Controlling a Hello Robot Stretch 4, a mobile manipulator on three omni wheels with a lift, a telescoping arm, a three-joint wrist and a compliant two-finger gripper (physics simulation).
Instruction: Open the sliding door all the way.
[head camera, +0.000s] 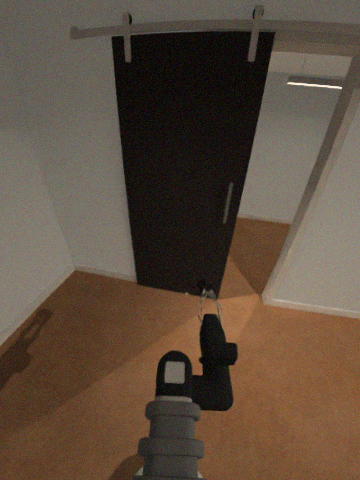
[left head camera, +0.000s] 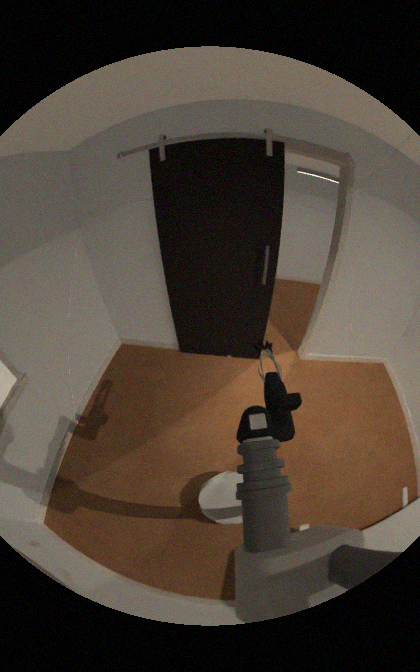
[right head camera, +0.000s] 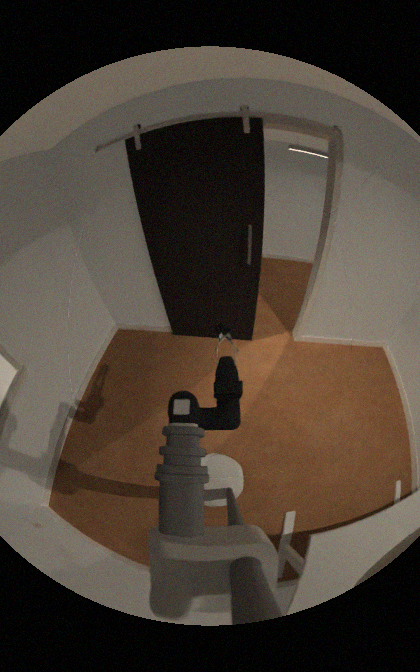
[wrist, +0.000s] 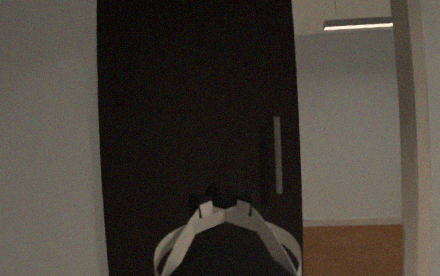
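Seen in the pictures: gripper, between the fingertips: (head camera: 206, 280) (left head camera: 261, 340) (right head camera: 223, 323) (wrist: 224, 198); robot's base, origin of its link: (left head camera: 227, 496) (right head camera: 215, 478).
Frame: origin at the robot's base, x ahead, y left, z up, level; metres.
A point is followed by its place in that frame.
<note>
The dark sliding door (head camera: 180, 150) @[x 1.450, y 0.026, z 1.400 m] (left head camera: 215, 240) @[x 1.449, y 0.021, z 1.226 m] (right head camera: 200, 220) @[x 1.444, y -0.006, z 1.244 m] (wrist: 190, 100) @[x 1.448, y 0.013, z 1.321 m] hangs from the rail (head camera: 190, 26) @[x 1.460, y -0.001, z 2.043 m] and stands partly open, with a gap between its right edge and the right door frame. The rail runs on past the door's left edge. The grey vertical bar handle (head camera: 228, 202) @[x 1.318, y -0.335, z 1.088 m] (left head camera: 266, 265) @[x 1.317, y -0.339, z 1.073 m] (right head camera: 249, 245) @[x 1.318, y -0.335, z 1.071 m] (wrist: 278, 155) @[x 1.317, y -0.333, z 1.072 m] is near the door's right edge. My gripper (head camera: 206, 287) @[x 0.530, y -0.095, z 1.095 m] (left head camera: 263, 346) @[x 0.530, y -0.095, z 1.095 m] (right head camera: 223, 332) @[x 0.530, y -0.095, z 1.095 m] (wrist: 224, 198) @[x 0.530, y -0.095, z 1.095 m] is shut and empty. In the wrist view it shows left of and below the handle, apart from it, against the dark door. What lies behind the door is hidden.
The right door frame (head camera: 320, 165) @[x 1.372, y -0.945, z 1.380 m] (wrist: 407, 125) @[x 1.390, y -0.948, z 1.169 m] borders the opening, with another room's wall and floor beyond. A side wall (head camera: 25, 210) @[x 1.448, y 1.367, z 0.897 m] stands at the left. A white round object (left head camera: 220, 497) @[x 0.009, y 0.057, z 0.187 m] (right head camera: 225, 475) @[x 0.033, y -0.079, z 0.187 m] is on the floor beneath the arm. White furniture (right head camera: 345, 555) shows at the lower right.
</note>
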